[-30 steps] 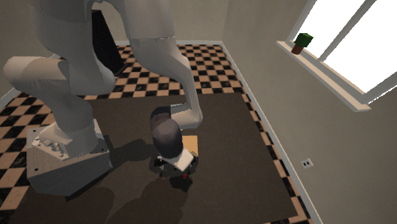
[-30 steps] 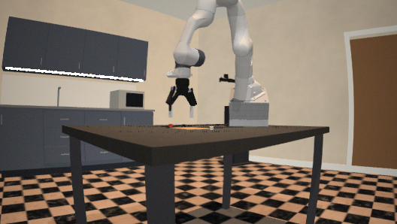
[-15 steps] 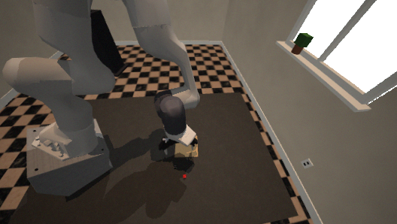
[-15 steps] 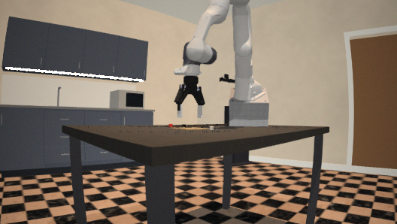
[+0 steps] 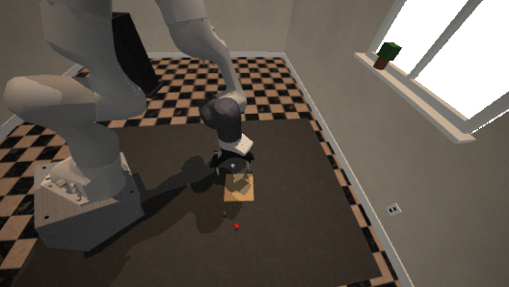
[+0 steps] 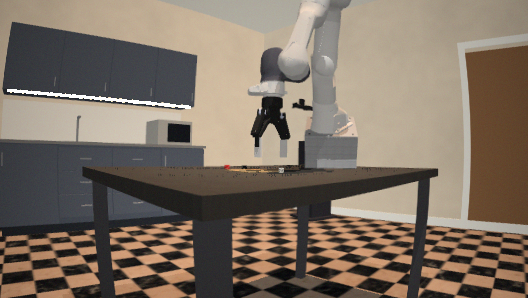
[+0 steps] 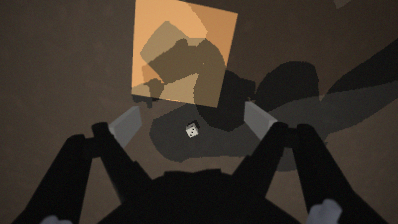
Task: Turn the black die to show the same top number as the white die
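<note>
My gripper is now 50 mm above the white die, 40 mm to the right of it and 10 mm past it. Round my hand: tan mat 60 mm to the right, 60 mm below, 40 mm ahead; then black die 200 mm to the right, 50 mm below, 10 mm ahead; then red die 240 mm to the right, 70 mm ahead, 50 mm below.
</note>
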